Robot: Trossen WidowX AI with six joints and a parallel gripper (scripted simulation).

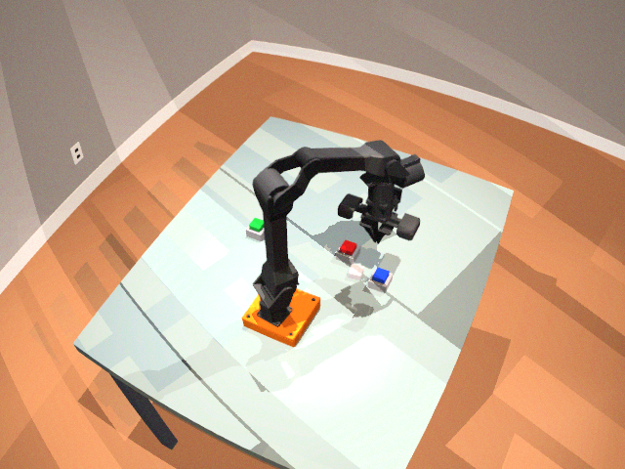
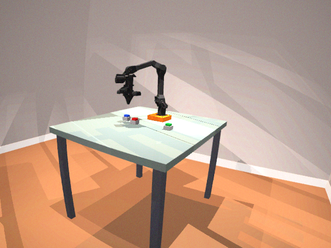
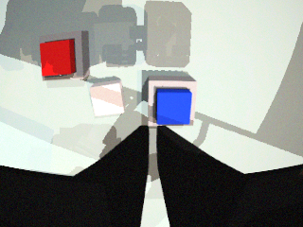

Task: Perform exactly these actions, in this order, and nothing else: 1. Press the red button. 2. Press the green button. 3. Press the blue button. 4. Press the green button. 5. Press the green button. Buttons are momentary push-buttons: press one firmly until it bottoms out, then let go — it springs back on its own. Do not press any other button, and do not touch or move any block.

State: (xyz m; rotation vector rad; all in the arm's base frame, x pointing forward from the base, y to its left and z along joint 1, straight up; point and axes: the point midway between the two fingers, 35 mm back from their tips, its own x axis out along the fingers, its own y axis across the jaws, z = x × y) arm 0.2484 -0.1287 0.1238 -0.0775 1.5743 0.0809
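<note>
My gripper tip is now 34 cm to the right of the green button, 9 cm above it and 4 cm past it. Round my gripper tip: red button 9 cm to the left, 9 cm below, 2 cm ahead; small white block 11 cm below, 4 cm to the left, 2 cm behind; blue button 9 cm below, 3 cm to the right, 2 cm behind.
</note>
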